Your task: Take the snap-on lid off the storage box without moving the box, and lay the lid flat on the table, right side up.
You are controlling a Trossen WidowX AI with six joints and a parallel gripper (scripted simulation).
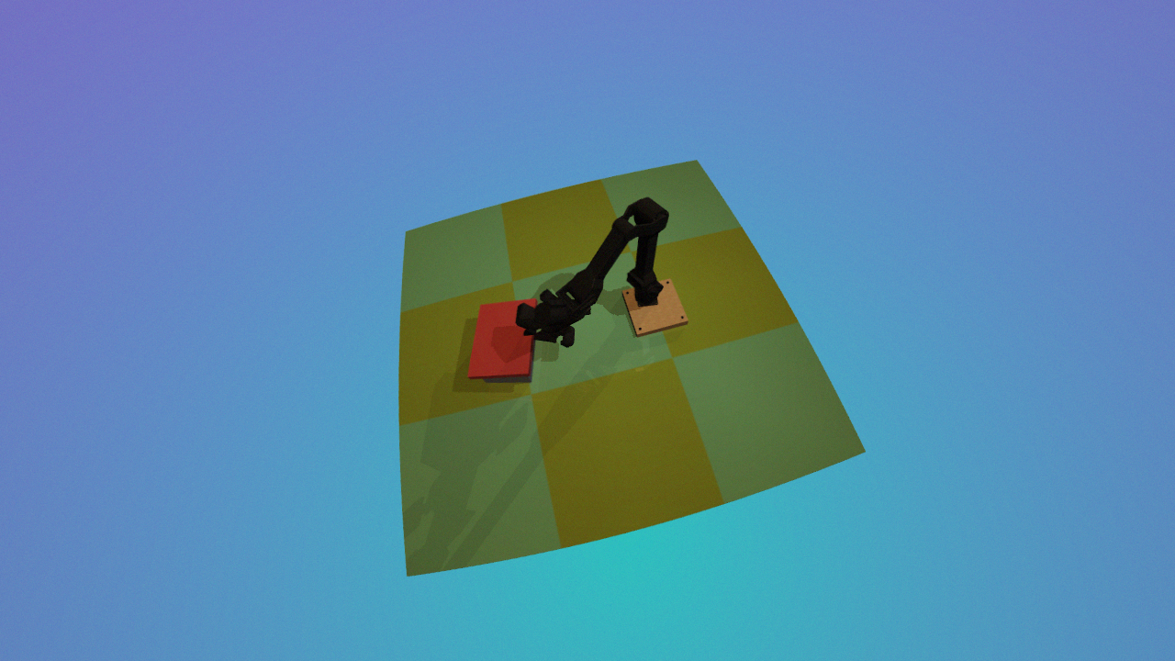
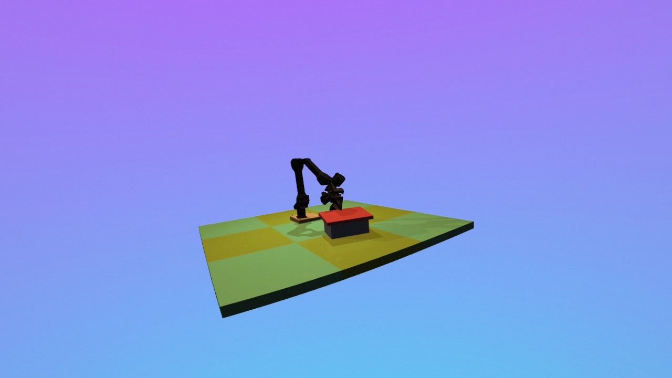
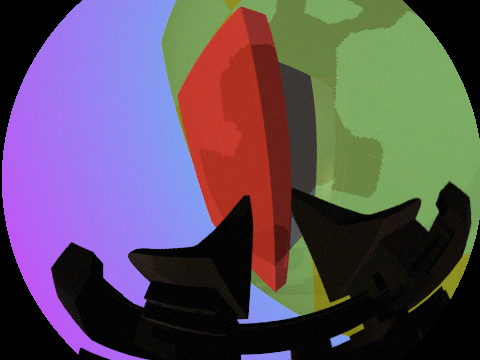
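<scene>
Now: gripper tip 8 cm short of the red lid and 1 cm to the left of it. The rest, counted from my gripper tip: storage box 8 cm ahead, 5 cm below, 1 cm to the right.
</scene>
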